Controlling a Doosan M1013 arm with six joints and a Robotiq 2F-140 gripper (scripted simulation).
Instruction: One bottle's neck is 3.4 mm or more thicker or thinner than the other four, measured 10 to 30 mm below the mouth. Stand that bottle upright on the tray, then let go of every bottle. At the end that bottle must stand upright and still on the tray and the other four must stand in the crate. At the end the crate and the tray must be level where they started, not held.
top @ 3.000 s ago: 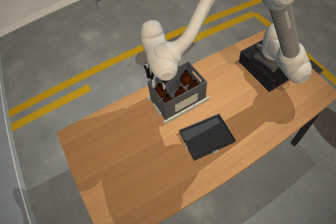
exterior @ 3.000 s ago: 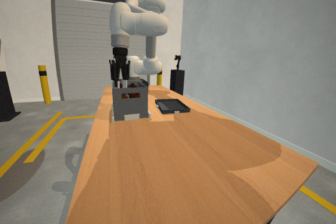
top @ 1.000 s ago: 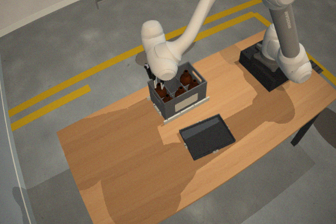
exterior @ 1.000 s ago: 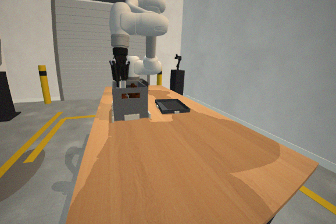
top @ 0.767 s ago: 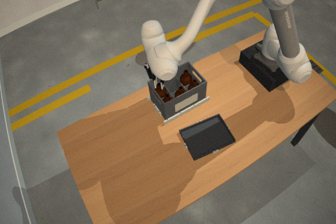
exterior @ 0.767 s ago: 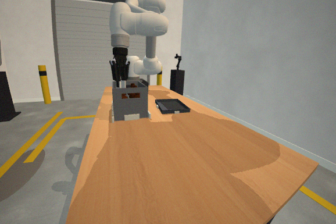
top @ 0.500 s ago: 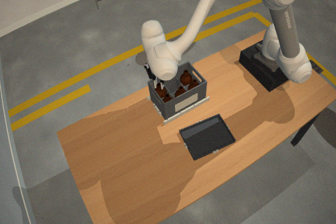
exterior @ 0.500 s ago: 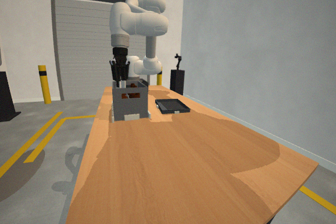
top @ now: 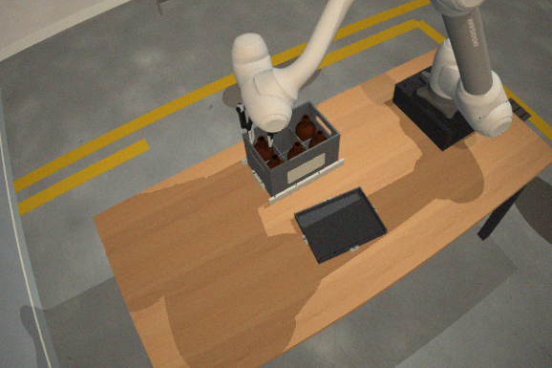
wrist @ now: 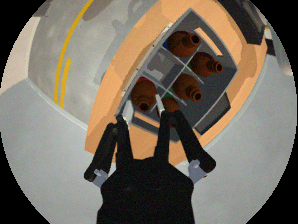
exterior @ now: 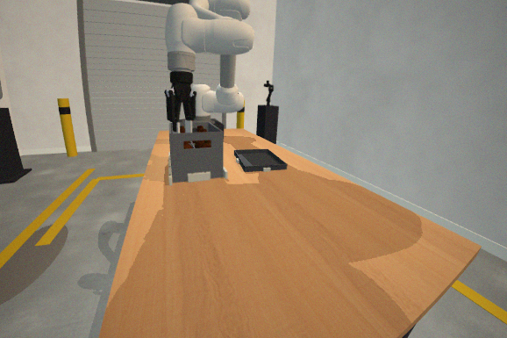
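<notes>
The grey crate is 8 cm behind my hand, 5 cm to the left of it and 9 cm below it. The rest, counted from my hand: dark tray 5 cm behind, 35 cm to the left, 16 cm below; then glass bottle 8 cm behind, 10 cm to the left, 9 cm below.
</notes>
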